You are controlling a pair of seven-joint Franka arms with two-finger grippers.
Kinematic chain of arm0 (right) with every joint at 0, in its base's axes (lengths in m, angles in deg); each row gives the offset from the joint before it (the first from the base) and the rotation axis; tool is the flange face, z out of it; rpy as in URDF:
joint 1: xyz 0 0 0.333 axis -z
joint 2: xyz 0 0 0 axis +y
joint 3: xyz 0 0 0.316 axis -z
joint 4: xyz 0.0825 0 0 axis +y
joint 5: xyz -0.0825 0 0.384 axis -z
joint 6: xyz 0 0 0 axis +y
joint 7: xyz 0.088 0 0 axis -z
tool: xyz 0 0 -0.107 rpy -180 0 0
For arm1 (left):
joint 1: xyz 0 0 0.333 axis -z
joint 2: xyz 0 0 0 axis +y
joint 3: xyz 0 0 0.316 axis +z
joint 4: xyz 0.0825 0 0 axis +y
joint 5: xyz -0.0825 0 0.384 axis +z
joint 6: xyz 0 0 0 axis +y
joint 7: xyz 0.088 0 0 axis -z
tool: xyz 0 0 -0.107 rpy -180 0 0
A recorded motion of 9 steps. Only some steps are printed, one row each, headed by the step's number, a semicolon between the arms.
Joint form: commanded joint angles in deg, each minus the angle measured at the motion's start. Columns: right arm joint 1, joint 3, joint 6, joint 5, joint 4, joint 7, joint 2; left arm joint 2, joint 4, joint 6, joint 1, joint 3, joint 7, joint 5.
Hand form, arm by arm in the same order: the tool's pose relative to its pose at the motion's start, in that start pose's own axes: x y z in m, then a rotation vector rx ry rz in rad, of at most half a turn. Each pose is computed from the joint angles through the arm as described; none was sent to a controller.
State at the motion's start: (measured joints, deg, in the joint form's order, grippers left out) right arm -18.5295 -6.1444 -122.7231 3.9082 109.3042 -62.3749 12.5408; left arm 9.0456 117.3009 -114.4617 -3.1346 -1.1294 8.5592 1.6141
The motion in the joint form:
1: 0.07 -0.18 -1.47 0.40 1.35 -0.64 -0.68; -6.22 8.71 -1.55 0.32 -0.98 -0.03 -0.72
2: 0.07 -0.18 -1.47 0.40 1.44 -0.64 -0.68; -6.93 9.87 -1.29 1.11 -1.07 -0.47 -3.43
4: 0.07 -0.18 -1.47 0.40 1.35 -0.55 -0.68; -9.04 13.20 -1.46 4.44 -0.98 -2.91 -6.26
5: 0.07 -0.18 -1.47 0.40 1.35 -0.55 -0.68; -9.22 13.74 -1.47 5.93 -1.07 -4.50 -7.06
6: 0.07 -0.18 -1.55 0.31 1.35 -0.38 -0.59; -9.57 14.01 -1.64 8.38 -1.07 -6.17 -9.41
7: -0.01 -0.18 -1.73 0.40 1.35 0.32 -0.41; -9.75 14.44 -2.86 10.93 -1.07 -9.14 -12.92
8: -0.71 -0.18 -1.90 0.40 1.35 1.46 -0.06; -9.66 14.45 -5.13 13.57 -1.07 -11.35 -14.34
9: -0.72 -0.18 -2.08 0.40 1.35 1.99 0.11; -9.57 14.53 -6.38 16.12 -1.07 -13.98 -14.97
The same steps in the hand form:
1: -0.0003 -0.0038 0.0012 -0.0152 0.0012 -0.0179; -0.0383 0.0192 0.0124 -0.0079 -0.0151 0.0171
2: -0.0005 -0.0042 0.0019 -0.0138 0.0005 -0.0179; -0.0431 0.0306 0.0159 -0.0478 -0.0222 0.0033
4: -0.0003 -0.0038 0.0012 -0.0152 0.0012 -0.0163; -0.0564 0.0629 0.0243 -0.0787 -0.0397 -0.0074
5: -0.0003 -0.0038 0.0012 -0.0152 0.0012 -0.0163; -0.0581 0.0772 0.0271 -0.0844 -0.0474 -0.0150
6: -0.0002 -0.0037 0.0020 -0.0144 0.0025 -0.0125; -0.0591 0.1002 0.0261 -0.1098 -0.0454 -0.0216
7: 0.0008 -0.0036 0.0036 -0.0148 0.0019 -0.0027; -0.0595 0.1247 0.0263 -0.1518 -0.0349 -0.0605
8: 0.0078 -0.0064 0.0068 -0.0119 0.0019 0.0048; -0.0570 0.1475 0.0243 -0.1629 -0.0047 -0.0694
9: 0.0082 -0.0061 0.0083 -0.0119 0.0024 0.0138; -0.0576 0.1692 0.0245 -0.1636 0.0059 -0.0793

